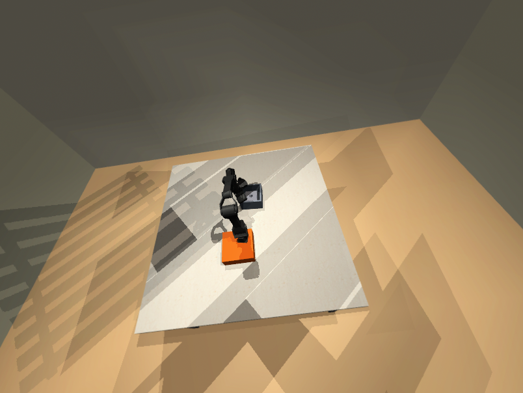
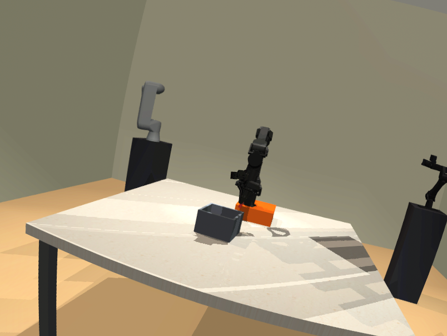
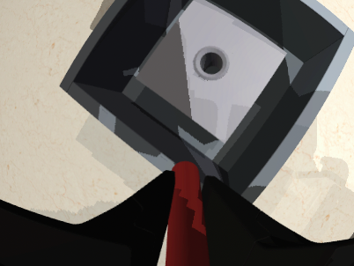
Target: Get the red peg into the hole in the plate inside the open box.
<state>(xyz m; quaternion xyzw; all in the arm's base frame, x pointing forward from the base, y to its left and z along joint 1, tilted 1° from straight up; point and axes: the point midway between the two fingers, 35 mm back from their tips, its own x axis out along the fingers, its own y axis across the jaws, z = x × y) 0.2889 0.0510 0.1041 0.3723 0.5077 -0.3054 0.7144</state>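
Right now the red peg is 20 mm above my gripper tip, 10 mm to the left of it and 10 mm behind it. Round my gripper tip: plate: 90 mm below, 60 mm to the right, 40 mm ahead; then box: 110 mm below, 60 mm to the right, 40 mm ahead.
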